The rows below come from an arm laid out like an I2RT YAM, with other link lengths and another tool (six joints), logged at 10 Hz.
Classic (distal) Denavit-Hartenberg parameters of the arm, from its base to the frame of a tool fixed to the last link. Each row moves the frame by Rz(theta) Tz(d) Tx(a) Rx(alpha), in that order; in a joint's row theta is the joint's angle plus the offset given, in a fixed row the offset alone. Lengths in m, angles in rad.
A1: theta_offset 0  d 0.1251  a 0.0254  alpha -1.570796
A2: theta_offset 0  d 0  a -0.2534  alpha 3.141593
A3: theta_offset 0.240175  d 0  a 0.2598  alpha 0
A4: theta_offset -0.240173  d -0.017  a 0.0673  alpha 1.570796
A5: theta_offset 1.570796  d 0.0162  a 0  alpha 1.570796
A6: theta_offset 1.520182  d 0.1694  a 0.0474  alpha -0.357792
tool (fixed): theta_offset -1.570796  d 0.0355  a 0  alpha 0
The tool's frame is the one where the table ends.
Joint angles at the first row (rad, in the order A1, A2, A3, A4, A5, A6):
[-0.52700 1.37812 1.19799 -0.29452 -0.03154 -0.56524]
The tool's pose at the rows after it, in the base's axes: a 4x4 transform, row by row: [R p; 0 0 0 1], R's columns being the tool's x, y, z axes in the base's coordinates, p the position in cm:
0.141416, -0.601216, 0.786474, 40.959; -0.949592, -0.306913, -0.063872, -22.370; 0.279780, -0.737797, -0.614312, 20.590; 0, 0, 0, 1
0.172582, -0.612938, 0.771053, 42.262; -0.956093, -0.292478, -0.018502, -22.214; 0.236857, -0.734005, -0.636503, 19.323; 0, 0, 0, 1
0.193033, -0.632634, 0.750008, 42.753; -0.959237, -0.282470, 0.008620, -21.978; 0.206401, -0.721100, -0.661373, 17.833; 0, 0, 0, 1
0.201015, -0.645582, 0.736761, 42.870; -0.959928, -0.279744, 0.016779, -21.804; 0.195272, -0.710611, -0.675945, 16.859; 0, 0, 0, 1
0.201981, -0.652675, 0.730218, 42.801; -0.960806, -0.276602, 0.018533, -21.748; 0.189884, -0.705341, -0.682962, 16.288; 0, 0, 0, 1
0.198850, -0.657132, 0.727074, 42.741; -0.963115, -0.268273, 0.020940, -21.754; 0.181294, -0.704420, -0.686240, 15.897; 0, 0, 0, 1
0.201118, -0.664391, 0.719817, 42.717; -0.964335, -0.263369, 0.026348, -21.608; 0.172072, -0.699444, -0.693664, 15.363; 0, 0, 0, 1
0.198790, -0.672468, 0.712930, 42.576; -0.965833, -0.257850, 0.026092, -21.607; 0.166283, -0.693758, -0.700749, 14.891; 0, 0, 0, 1
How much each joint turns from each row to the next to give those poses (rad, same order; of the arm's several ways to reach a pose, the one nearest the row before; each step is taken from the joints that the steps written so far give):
[0.00305 0.08922 0.07853 -0.01317 -0.02208 0.01257]
[0.00255 0.07278 0.05319 -0.02301 -0.03095 0.00779]
[0.00468 0.04399 0.01706 -0.01398 -0.01098 0.00028]
[0.00583 0.01803 -0.00376 0.00074 0.00310 -0.00169]
[0.00155 0.00530 -0.00920 0.00433 0.00295 0.00012]
[-0.00143 0.00473 -0.00458 0.00180 -0.00045 0.00538]
[0.00261 0.00762 -0.00369 -0.00125 0.00098 0.00237]
[0.00035 0.00465 -0.00593 0.00003 0.00450 0.00153]

